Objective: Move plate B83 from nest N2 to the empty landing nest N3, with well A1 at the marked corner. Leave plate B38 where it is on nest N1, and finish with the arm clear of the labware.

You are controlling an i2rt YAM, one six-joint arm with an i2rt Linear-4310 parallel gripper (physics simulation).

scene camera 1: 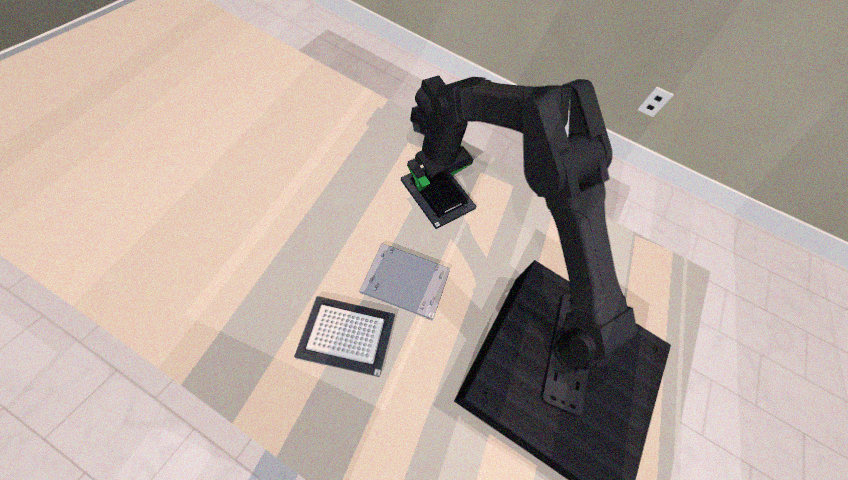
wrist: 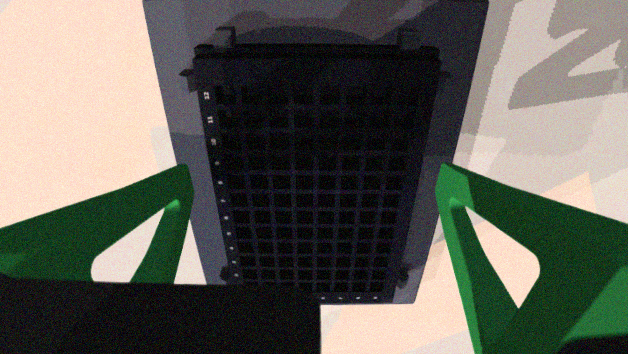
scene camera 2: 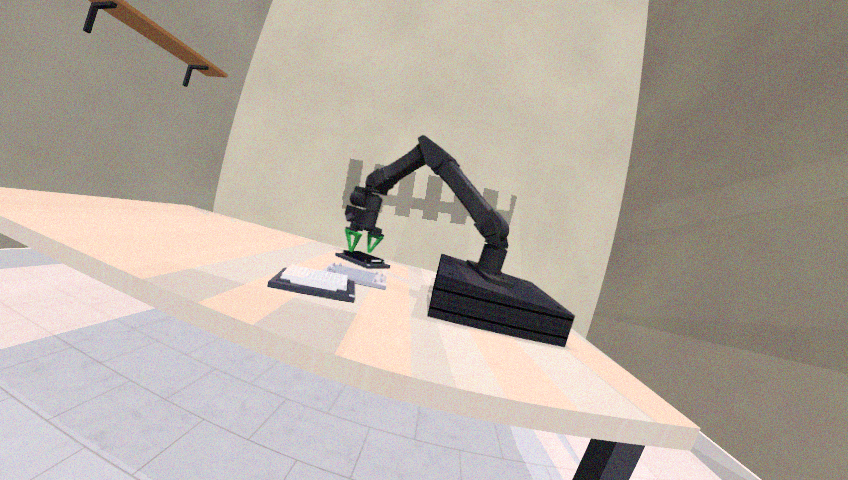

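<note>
A black well plate (scene camera 1: 441,193) (wrist: 320,200) sits on a dark nest (scene camera 1: 419,201) (scene camera 2: 380,265) (wrist: 175,100) at the back. In the wrist view its column numbers run down the left edge, 12 at the top. My gripper (scene camera 1: 443,178) (scene camera 2: 361,251) (wrist: 314,177) is open above this plate, with one fingertip out beyond each long side and nothing held. A white well plate (scene camera 1: 345,333) (scene camera 2: 315,278) sits on another dark nest (scene camera 1: 386,344) (scene camera 2: 309,290). A grey nest (scene camera 1: 401,276) (scene camera 2: 363,275) between them holds no plate. Plate and nest names cannot be read.
The arm's black base block (scene camera 1: 505,380) (scene camera 2: 499,309) stands to the right of the nests. The grey nest lies close to the white plate's nest. A wooden shelf (scene camera 2: 160,36) is on the wall, far from the arm.
</note>
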